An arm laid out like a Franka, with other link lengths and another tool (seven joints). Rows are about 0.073 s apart.
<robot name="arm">
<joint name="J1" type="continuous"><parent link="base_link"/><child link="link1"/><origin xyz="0 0 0.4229" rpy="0 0 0"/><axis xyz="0 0 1"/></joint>
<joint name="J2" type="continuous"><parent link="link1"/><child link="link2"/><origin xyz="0 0 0" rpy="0 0 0"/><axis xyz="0 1 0"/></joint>
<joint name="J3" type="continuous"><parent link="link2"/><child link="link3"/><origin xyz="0 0 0.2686" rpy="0 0 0"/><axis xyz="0 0 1"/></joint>
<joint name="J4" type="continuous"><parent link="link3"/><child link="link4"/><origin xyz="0.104 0 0" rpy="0 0 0"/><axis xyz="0 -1 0"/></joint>
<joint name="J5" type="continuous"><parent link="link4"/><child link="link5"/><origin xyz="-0.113 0 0.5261" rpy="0 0 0"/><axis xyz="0 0 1"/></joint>
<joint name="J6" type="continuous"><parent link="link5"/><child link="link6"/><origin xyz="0 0 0" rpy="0 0 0"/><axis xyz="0 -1 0"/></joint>
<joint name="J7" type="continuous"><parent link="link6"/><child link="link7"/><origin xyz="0.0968 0 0" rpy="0 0 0"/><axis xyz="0 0 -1"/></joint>
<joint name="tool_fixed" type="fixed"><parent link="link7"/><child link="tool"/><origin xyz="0.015 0.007 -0.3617" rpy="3.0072 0 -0.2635"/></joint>
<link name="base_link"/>
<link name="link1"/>
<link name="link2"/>
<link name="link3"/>
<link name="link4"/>
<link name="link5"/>
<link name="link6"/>
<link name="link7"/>
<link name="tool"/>
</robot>
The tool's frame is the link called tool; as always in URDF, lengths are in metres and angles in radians. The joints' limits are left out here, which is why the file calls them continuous.
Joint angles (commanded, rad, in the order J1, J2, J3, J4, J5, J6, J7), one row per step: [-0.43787 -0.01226 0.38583 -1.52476 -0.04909 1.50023 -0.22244]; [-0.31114 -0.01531 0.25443 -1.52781 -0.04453 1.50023 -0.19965]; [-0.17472 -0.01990 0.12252 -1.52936 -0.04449 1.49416 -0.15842]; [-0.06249 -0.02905 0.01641 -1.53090 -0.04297 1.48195 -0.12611]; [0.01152 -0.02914 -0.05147 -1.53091 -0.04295 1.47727 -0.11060]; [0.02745 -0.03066 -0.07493 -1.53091 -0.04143 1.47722 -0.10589]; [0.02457 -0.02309 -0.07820 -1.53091 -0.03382 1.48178 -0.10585]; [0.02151 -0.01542 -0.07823 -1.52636 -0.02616 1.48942 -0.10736]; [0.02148 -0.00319 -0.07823 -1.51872 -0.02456 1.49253 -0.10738]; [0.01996 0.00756 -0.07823 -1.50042 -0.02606 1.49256 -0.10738]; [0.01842 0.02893 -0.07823 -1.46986 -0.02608 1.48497 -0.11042]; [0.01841 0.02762 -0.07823 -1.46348 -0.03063 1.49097 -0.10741]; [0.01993 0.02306 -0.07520 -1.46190 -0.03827 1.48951 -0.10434]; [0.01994 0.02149 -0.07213 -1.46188 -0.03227 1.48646 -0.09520]
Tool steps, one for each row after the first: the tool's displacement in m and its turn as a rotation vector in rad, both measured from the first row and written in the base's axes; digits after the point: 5 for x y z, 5 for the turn. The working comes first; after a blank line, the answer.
Tool pose at each row, in the base's axes (x y z in m, rotation vector in rad; the steps are taken from these numbers as rounded here): [0.72343 -0.04544 0.47252 2.95031 -0.14108 -0.02950]; [0.72267 -0.04744 0.47309 2.95338 -0.18160 -0.03096]; [0.72044 -0.04469 0.47507 2.95077 -0.23610 -0.03704]; [0.71572 -0.04006 0.47951 2.95047 -0.27511 -0.04521]; [0.71436 -0.03593 0.47906 2.95067 -0.28874 -0.05249]; [0.71403 -0.04085 0.48009 2.95135 -0.30701 -0.05191]; [0.71600 -0.04250 0.47511 2.95743 -0.31527 -0.05774]; [0.72018 -0.04205 0.47320 2.96463 -0.31770 -0.05182]; [0.72362 -0.04163 0.46946 2.96519 -0.31734 -0.05401]; [0.72808 -0.04350 0.47306 2.96310 -0.32049 -0.04266]; [0.73290 -0.04478 0.47571 2.96176 -0.31859 -0.04001]; [0.73626 -0.04670 0.48132 2.95752 -0.32465 -0.01956]; [0.73585 -0.04622 0.48553 2.95073 -0.32342 -0.01179]; [0.73498 -0.04183 0.48632 2.95593 -0.33221 -0.01473]

[-0.00076 -0.00200 0.00057 0.00492 -0.00184 -0.02716]; [-0.00299 0.00075 0.00255 0.00582 -0.00125 -0.06411]; [-0.00771 0.00538 0.00699 0.00878 0.00162 -0.09070]; [-0.00907 0.00951 0.00654 0.01044 0.00555 -0.10024]; [-0.00940 0.00459 0.00757 0.01269 0.00389 -0.11235]; [-0.00743 0.00294 0.00259 0.01978 0.00689 -0.11787]; [-0.00325 0.00339 0.00068 0.02687 0.00241 -0.11870]; [0.00019 0.00381 -0.00306 0.02750 0.00386 -0.11857]; [0.00465 0.00194 0.00054 0.02519 -0.00379 -0.12007]; [0.00947 0.00066 0.00319 0.02356 -0.00535 -0.11872]; [0.01283 -0.00126 0.00880 0.01907 -0.01917 -0.12171]; [0.01242 -0.00078 0.01301 0.01191 -0.02397 -0.12079]; [0.01155 0.00361 0.01380 0.01804 -0.02283 -0.12652]
